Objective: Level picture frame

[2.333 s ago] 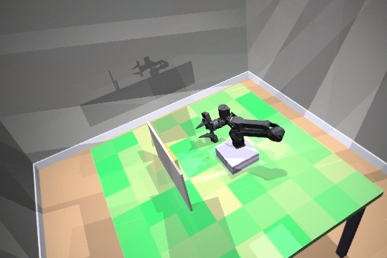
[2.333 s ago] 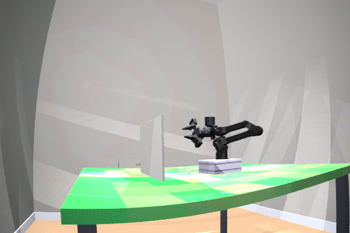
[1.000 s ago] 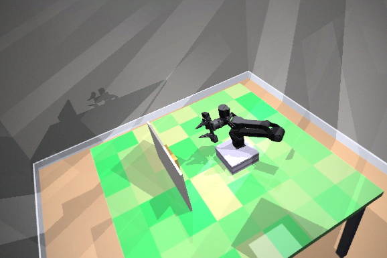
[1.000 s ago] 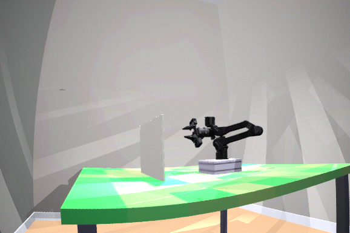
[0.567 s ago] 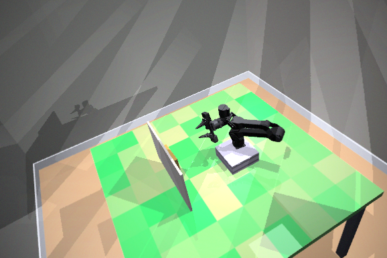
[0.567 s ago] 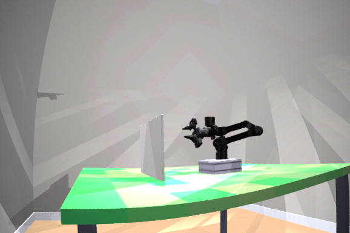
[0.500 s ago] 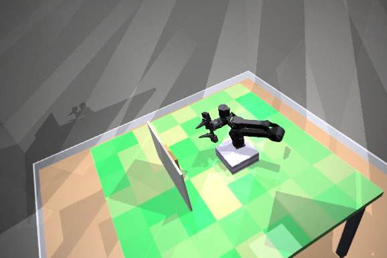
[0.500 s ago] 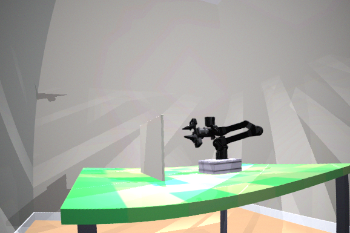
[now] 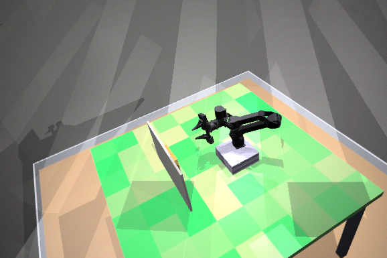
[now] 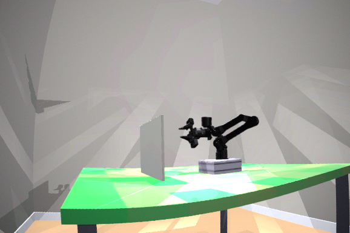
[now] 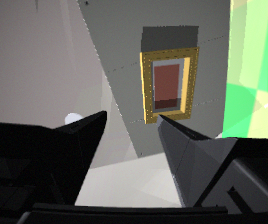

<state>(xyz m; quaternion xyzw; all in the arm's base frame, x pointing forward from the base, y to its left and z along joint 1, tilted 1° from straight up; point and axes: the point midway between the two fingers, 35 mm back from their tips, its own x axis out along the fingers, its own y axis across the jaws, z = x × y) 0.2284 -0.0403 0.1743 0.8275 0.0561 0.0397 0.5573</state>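
The picture frame lies 170 mm ahead of my gripper tip, 80 mm below it and 60 mm to the left of it. The rest, counted from my gripper tip: wall panel (180 mm ahead, 100 mm below, 60 mm to the left).
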